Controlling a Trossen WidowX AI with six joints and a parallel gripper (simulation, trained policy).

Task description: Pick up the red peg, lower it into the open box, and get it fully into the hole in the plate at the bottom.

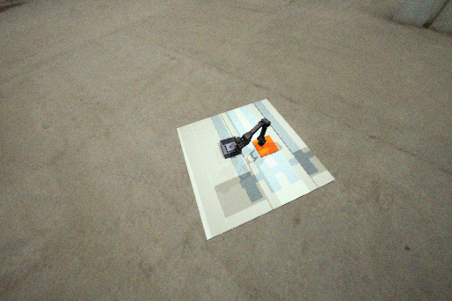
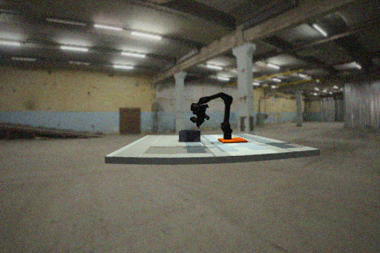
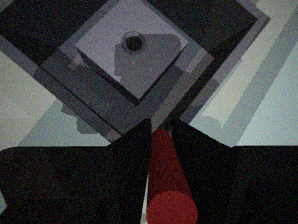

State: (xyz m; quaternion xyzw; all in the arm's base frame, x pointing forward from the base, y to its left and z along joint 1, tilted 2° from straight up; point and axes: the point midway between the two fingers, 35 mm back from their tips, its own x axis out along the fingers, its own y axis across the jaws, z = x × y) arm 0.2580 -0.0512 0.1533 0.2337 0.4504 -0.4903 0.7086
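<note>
The plate is 50 mm ahead of my gripper tip, 80 mm to the right of it and 90 mm below it. The rest, counted from my gripper tip: red peg (20 mm to the left, 20 mm above); dark box (50 mm ahead, 80 mm to the right, 110 mm below).
</note>
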